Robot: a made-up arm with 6 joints.
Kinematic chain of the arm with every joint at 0, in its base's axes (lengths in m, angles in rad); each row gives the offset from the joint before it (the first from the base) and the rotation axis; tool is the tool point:
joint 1: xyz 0 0 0.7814 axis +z
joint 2: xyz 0.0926 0 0 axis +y
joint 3: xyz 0 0 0.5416 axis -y
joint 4: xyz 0 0 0.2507 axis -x
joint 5: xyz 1.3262 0 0 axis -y
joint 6: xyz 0.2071 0 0 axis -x
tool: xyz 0 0 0
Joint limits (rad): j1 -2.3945..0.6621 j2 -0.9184..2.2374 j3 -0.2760..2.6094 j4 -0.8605..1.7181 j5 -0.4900..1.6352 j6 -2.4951..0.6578
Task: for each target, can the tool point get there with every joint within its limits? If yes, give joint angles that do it. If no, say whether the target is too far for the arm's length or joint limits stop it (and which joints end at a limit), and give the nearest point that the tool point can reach.
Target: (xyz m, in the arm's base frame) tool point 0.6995 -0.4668 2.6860
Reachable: yes | joints -0.6720 0.0367 0.9269 1.0172 0.4097 0.1184
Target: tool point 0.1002 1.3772 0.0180
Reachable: no: joint limits stop it (at a limit: joint 2, joint 3) | nearest point 0.1031 1.4174 0.1776 | short by 0.165 m
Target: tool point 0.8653 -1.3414 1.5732
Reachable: yes | joints -0.9923 -0.0519 -0.0470 0.8885 -0.0557 -0.2803
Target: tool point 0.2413 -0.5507 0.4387
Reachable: no: joint limits stop it (at a limit: joint 3, joint 4, joint 5) | nearest point 0.5013 -1.1441 0.0011 | short by 0.782 m
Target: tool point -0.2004 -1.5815 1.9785
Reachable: yes | joints -1.7708 1.3883 1.9607 0.6640 1.1753 -0.0524
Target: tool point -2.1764 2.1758 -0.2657
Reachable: no: too far | nearest point -1.2227 1.2224 0.4115 | short by 1.509 m
